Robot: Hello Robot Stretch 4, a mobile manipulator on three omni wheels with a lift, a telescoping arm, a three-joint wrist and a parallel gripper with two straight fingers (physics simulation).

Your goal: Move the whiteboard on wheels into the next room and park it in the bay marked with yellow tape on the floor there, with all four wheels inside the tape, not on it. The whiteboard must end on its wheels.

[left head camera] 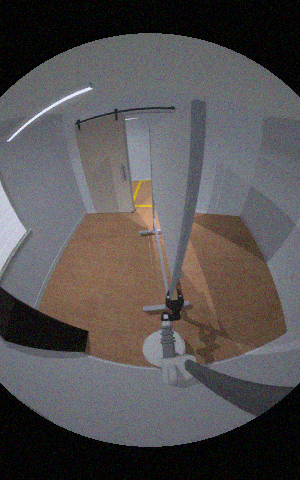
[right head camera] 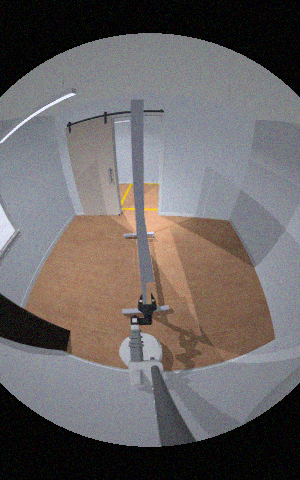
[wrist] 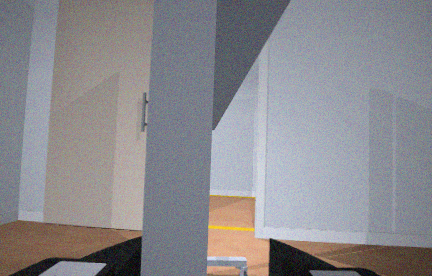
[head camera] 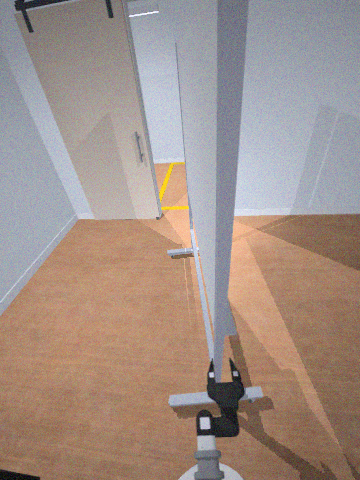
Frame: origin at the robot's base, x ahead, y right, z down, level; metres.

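Seen in the pictures: gripper, fingertip midpoint: [right head camera: 146,293] [wrist: 209,258].
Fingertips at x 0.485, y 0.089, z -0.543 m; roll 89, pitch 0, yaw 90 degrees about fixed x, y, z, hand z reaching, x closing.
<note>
Offsets run from my fingertips to a thing's middle. "spot": to the spot under its first point.
The whiteboard [head camera: 200,150] [left head camera: 172,175] [right head camera: 138,165] [wrist: 180,125] stands upright, nearly edge-on, its far end toward the doorway. Its near foot {dx -0.011, dy -0.017, dz +0.486 m} [head camera: 187,399] [left head camera: 152,309] [right head camera: 131,311] lies under my gripper; its far foot {dx +1.246, dy -0.066, dz +0.486 m} [head camera: 180,252] [left head camera: 147,232] [right head camera: 132,235] [wrist: 227,261] is before the doorway. My gripper [head camera: 222,361] [left head camera: 174,294] [right head camera: 147,297] [wrist: 209,258] is open, with the near end post between its fingers, closer to the left finger in the wrist view. The yellow tape [head camera: 175,208] [left head camera: 143,206] [right head camera: 145,209] [wrist: 232,228] lies on the floor beyond the doorway, partly hidden. The wheels are mostly hidden.
A beige sliding door [head camera: 85,125] [left head camera: 102,165] [right head camera: 92,165] [wrist: 95,125] hangs left of the doorway. The doorway's right jamb {spot: dx +1.939, dy +0.373, dz -0.096 m} [wrist: 260,150] stands right of the post in the wrist view. A dark box-like object [left head camera: 40,325] [right head camera: 30,325] is at the lower left. Walls flank both sides.
</note>
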